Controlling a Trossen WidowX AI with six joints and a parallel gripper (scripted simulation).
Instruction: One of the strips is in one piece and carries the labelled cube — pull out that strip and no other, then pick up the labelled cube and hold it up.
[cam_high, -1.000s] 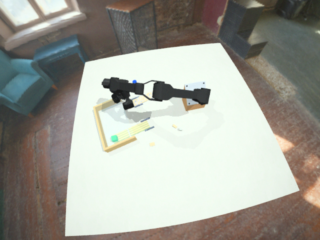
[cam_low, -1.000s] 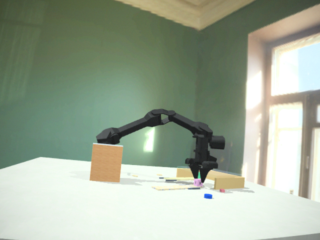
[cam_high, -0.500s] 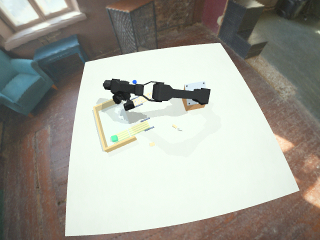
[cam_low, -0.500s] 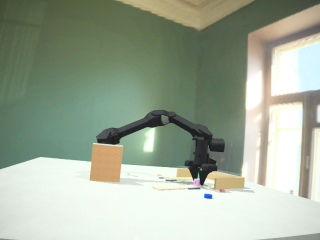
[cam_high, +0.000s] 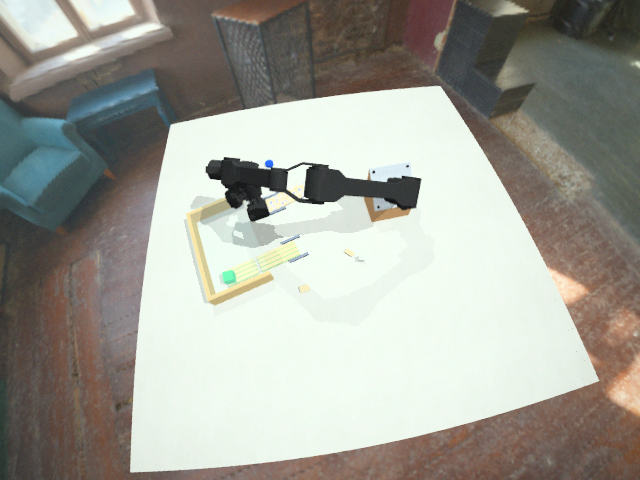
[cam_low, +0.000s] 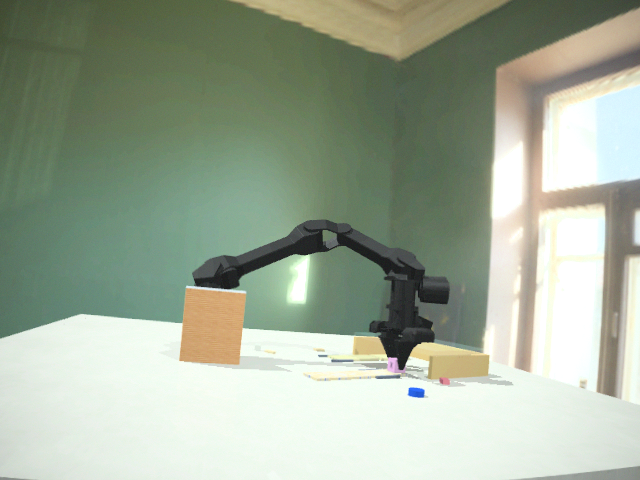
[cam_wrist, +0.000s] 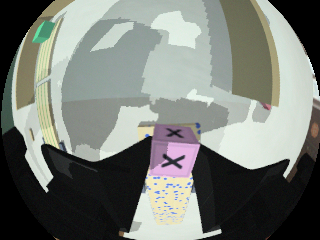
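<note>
The red block is 7 cm ahead of my gripper tip, 9 cm to the right of it and 1 cm below it. From my gripper tip the other things lie so: striped strip (4 cm behind, 19 cm to the left, 1 cm below); then blue disc (5 cm behind, 20 cm to the right, 1 cm below).
</note>
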